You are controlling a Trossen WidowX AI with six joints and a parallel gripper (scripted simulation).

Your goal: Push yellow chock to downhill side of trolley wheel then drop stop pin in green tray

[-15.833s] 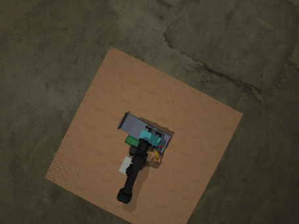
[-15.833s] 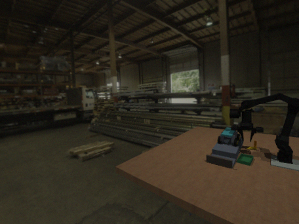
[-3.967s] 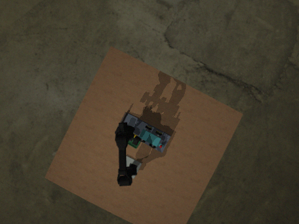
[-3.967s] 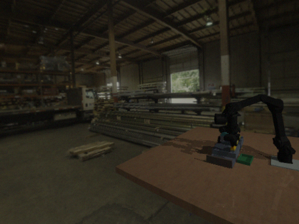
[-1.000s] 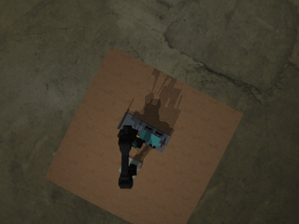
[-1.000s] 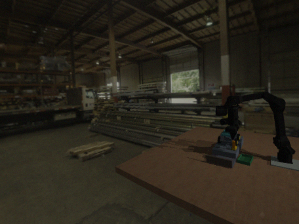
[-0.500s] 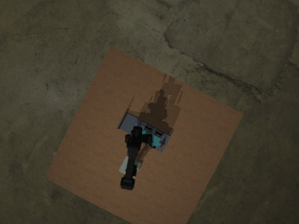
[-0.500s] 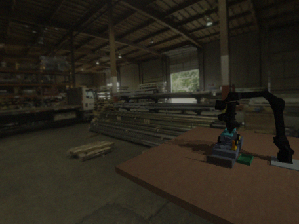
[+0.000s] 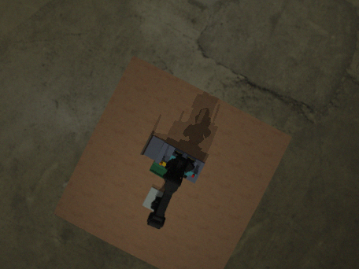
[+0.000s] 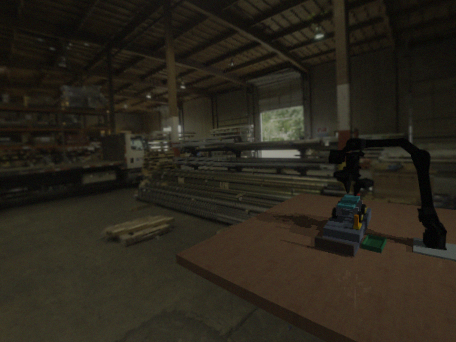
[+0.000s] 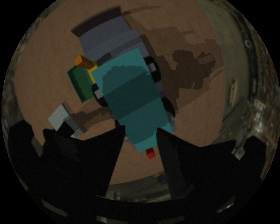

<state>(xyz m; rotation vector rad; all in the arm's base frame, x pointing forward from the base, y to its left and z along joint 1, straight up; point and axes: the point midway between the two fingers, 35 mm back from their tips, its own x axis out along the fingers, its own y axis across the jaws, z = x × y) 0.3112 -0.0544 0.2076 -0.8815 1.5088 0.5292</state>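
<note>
My gripper tip is now 30 mm past the red-headed stop pin, 90 mm to the left of it and 50 mm above it. The rest, counted from my gripper tip: grey ramp 10 mm ahead, 10 mm to the left, 140 mm below; then yellow chock 30 mm behind, 110 mm to the left, 100 mm below; then teal trolley 10 mm ahead, 10 mm to the left, 70 mm below.
</note>
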